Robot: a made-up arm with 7 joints. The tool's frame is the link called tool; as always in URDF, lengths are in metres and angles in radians.
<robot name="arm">
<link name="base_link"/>
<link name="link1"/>
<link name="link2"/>
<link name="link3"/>
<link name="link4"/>
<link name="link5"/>
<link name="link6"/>
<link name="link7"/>
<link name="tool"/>
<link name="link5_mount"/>
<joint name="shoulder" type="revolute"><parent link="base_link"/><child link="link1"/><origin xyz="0.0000 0.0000 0.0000" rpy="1.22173 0.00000 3.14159"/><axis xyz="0 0 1"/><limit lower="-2.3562" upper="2.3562"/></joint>
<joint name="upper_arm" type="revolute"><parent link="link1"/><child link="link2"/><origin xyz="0.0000 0.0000 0.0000" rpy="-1.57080 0.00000 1.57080"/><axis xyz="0 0 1"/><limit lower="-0.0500" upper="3.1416"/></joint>
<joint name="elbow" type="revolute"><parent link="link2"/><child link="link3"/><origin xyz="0.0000 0.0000 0.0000" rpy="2.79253 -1.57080 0.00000"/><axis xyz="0 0 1"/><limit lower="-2.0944" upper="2.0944"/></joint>
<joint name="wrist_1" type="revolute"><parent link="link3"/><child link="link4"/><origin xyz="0.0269 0.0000 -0.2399" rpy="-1.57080 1.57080 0.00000"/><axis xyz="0 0 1"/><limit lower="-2.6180" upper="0.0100"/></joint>
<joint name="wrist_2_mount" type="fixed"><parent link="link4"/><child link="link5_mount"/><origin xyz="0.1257 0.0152 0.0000" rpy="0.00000 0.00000 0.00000"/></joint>
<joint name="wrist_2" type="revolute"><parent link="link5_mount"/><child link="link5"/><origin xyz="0.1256 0.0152 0.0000" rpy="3.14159 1.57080 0.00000"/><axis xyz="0 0 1"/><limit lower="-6.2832" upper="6.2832"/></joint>
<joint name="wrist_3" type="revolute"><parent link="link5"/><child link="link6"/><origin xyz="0.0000 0.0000 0.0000" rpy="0.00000 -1.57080 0.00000"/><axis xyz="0 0 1"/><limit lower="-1.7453" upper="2.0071"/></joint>
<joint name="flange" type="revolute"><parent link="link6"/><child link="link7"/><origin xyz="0.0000 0.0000 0.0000" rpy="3.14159 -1.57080 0.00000"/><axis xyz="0 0 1"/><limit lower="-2.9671" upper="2.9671"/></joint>
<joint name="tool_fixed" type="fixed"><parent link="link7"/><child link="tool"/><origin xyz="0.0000 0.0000 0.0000" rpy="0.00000 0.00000 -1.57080"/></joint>
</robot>
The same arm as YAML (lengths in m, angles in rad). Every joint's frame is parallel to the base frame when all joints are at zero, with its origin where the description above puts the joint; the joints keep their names.
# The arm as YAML. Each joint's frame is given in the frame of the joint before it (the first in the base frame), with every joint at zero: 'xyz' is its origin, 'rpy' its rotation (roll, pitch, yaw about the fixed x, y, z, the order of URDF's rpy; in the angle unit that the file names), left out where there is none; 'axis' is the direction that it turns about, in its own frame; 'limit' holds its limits. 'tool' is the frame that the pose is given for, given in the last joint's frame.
units:
  length: m
  angle: rad
joints:
  - name: shoulder
    type: revolute
    origin:
      xyz: [0.0, 0.0, 0.0]
    axis: [0.0, 0.9397, 0.342]
    limit:
      lower: -2.3562
      upper: 2.3562
  - name: upper_arm
    type: revolute
    origin:
      xyz: [0.0, 0.0, 0.0]
    axis: "+x"
    limit:
      lower: -0.05
      upper: 3.1416
  - name: elbow
    type: revolute
    origin:
      xyz: [0.0, 0.0, 0.0]
    axis: "+z"
    limit:
      lower: -2.0944
      upper: 2.0944
  - name: wrist_1
    type: revolute
    origin:
      xyz: [0.0269, 0.0, -0.2399]
    axis: "+y"
    limit:
      lower: -2.618
      upper: 0.01
  - name: wrist_2
    type: revolute
    origin:
      xyz: [-0.0304, 0.0, -0.2513]
    axis: "+z"
    limit:
      lower: -6.2832
      upper: 6.2832
  - name: wrist_3
    type: revolute
    origin:
      xyz: [0.0, 0.0, 0.0]
    axis: "+y"
    limit:
      lower: -1.7453
      upper: 2.0071
  - name: flange
    type: revolute
    origin:
      xyz: [0.0, 0.0, 0.0]
    axis: "+z"
    limit:
      lower: -2.9671
      upper: 2.9671
tool:
  origin:
    xyz: [0.0, 0.0, 0.0]
    rpy: [0.0, 0.0, 0.0]

